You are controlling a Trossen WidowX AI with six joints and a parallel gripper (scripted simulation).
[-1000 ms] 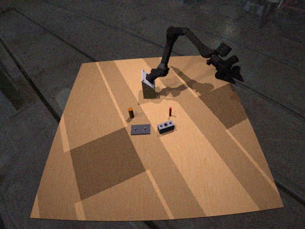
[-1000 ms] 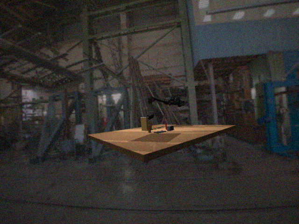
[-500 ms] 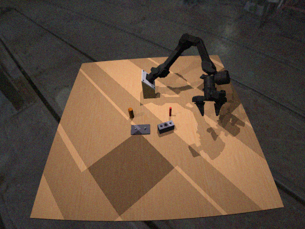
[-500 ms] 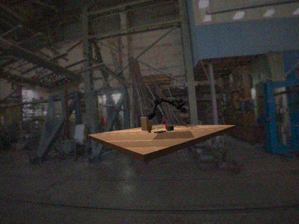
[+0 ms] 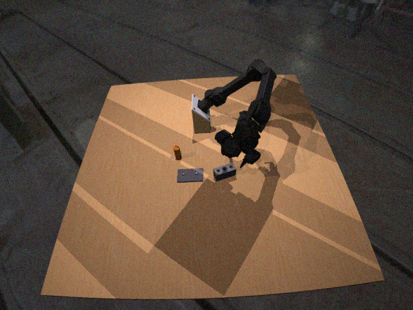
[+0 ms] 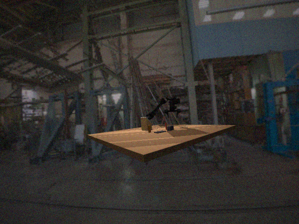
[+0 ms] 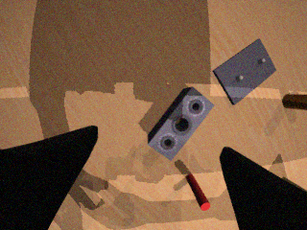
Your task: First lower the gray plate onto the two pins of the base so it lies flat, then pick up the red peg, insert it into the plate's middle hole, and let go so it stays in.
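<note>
Now: the gray plate 20 mm behind my gripper tip, 30 mm to the right of it and 100 mm below it. From my gripper tip the other things lie so: red peg 130 mm behind, 100 mm below; then base 10 mm behind, 190 mm to the right, 130 mm below.
</note>
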